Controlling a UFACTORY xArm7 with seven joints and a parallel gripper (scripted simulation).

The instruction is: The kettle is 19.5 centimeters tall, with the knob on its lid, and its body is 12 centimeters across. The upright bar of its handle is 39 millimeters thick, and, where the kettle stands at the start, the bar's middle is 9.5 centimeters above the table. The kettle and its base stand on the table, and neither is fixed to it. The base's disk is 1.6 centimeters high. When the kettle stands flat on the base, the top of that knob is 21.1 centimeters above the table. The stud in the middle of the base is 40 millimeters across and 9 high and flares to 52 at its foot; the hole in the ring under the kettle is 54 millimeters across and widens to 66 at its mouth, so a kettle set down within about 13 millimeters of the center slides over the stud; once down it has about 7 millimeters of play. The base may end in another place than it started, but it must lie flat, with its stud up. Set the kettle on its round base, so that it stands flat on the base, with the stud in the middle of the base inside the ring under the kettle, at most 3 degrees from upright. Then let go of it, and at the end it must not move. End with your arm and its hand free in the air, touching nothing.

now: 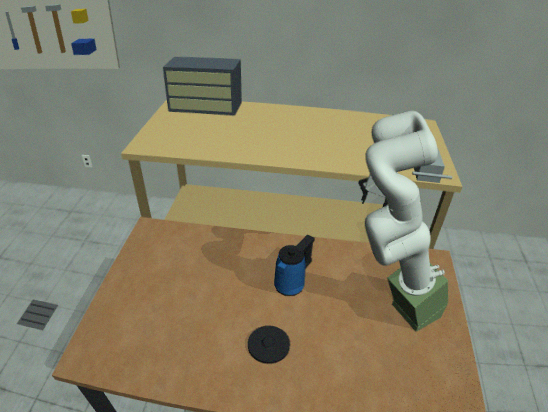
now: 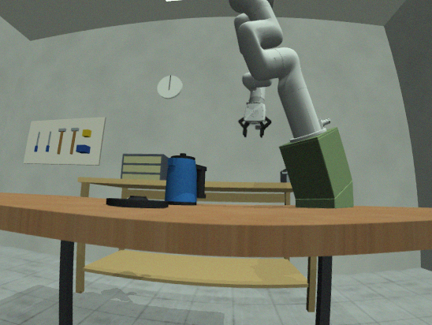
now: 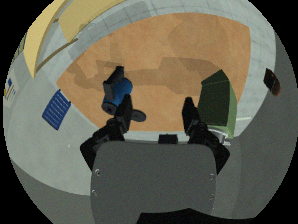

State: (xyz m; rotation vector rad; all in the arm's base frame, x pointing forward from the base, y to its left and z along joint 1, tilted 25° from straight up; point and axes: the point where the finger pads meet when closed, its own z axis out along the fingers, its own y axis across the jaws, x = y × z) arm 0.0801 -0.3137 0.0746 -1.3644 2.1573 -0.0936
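Now: the blue kettle 29 cm ahead of my hand, 10 cm to the left of it and 24 cm below it. Round my hand: round black base (38 cm ahead, 42 cm to the left, 32 cm below).
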